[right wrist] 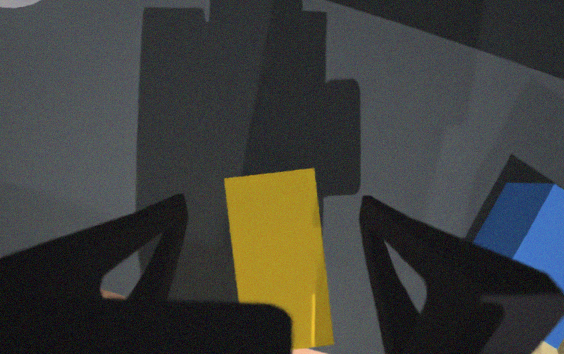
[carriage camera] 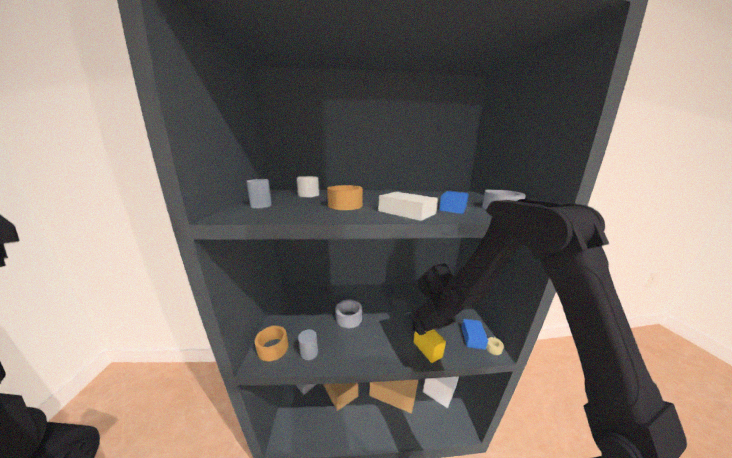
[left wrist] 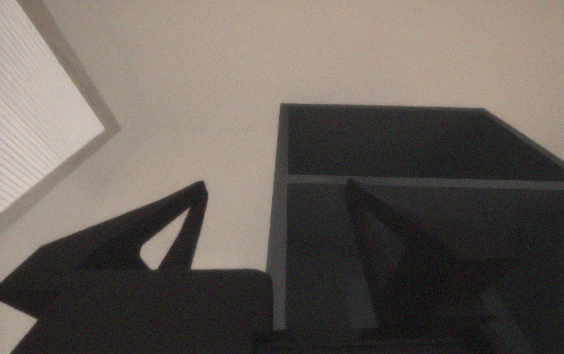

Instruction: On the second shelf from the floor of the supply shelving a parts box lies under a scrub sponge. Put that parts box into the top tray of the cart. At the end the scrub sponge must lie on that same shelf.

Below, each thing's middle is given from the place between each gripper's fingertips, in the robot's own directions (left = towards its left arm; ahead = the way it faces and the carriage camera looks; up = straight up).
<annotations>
The yellow scrub sponge (right wrist: 274,219) is 50 mm below my right hand, 30 mm behind it and 10 mm to the right of it. The rest, counted from my right hand: white cube (carriage camera: 440,389): 470 mm below, 180 mm to the right, 130 mm ahead.
The yellow scrub sponge is 58 cm to the right of my left hand, 58 cm below it and 37 cm ahead of it. Round my left hand: white cube (101 cm below, 75 cm to the right, 52 cm ahead).
</annotations>
